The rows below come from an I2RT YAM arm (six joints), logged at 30 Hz.
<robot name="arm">
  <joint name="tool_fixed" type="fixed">
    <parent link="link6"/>
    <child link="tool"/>
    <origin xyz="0 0 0" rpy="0 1.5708 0"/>
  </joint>
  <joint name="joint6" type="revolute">
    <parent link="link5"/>
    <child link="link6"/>
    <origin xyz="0.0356 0 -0.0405" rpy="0 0 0"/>
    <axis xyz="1 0 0"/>
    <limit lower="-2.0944" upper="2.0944"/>
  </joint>
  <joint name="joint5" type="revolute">
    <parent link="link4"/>
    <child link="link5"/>
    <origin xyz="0.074 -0.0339 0.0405" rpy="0 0 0"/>
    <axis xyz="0 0 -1"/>
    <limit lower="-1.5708" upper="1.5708"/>
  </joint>
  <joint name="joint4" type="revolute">
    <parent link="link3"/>
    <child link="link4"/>
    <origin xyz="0.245 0.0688 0.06" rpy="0 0 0"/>
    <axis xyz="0 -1 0"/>
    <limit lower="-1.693" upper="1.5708"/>
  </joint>
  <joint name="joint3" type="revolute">
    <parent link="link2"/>
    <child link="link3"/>
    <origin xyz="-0.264 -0.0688 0" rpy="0 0 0"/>
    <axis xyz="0 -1 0"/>
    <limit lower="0" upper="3.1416"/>
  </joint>
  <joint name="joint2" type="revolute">
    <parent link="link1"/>
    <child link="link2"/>
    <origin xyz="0.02 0.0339 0.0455" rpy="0 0 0"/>
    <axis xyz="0 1 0"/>
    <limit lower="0" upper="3.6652"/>
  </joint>
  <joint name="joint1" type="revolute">
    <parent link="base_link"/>
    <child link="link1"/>
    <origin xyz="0 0 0.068" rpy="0 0 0"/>
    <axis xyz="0 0 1"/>
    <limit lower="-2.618" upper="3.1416"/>
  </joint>
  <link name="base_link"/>
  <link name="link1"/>
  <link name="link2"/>
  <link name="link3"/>
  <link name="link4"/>
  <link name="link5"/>
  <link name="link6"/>
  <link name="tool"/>
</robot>
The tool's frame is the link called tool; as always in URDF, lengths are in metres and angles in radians.
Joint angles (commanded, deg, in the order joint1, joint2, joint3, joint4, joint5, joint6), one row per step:
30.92 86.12 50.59 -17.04 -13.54 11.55
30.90 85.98 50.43 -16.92 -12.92 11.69
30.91 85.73 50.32 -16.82 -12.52 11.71
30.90 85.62 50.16 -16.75 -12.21 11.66
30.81 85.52 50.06 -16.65 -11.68 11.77
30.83 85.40 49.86 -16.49 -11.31 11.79
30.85 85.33 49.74 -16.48 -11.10 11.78
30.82 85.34 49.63 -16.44 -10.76 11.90
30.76 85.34 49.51 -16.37 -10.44 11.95
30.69 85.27 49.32 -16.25 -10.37 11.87
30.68 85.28 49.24 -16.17 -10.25 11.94
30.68 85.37 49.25 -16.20 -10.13 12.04
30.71 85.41 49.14 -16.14 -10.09 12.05
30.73 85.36 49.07 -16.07 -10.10 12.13
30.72 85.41 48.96 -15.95 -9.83 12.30
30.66 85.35 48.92 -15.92 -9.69 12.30
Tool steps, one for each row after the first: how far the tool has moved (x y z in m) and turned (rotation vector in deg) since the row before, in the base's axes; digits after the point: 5 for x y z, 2 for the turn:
-0.00016 -0.00065 -0.00008 -0.32 -0.27 -0.51
-0.00036 -0.00043 0.00072 -0.14 -0.36 -0.25
-0.00033 -0.00048 -0.00025 -0.22 -0.17 -0.16
0.00019 -0.00081 0.00003 -0.26 -0.25 -0.50
-0.00040 -0.00038 -0.00031 -0.20 -0.21 -0.22
-0.00037 -0.00025 -0.00030 -0.17 -0.06 -0.10
-0.00002 -0.00044 -0.00061 -0.22 -0.01 -0.33
0.00005 -0.00056 -0.00058 -0.22 -0.06 -0.30
-0.00023 -0.00061 -0.00052 -0.08 -0.07 -0.05
-0.00003 -0.00016 -0.00039 -0.06 -0.01 -0.14
0.00014 0.00000 -0.00043 -0.09 0.09 -0.15
-0.00024 0.00001 -0.00070 -0.07 0.07 0.00
-0.00022 0.00000 -0.00004 0.07 0.00 -0.04
0.00004 -0.00023 -0.00070 -0.13 0.00 -0.31
0.00007 -0.00042 0.00011 -0.07 -0.10 -0.15

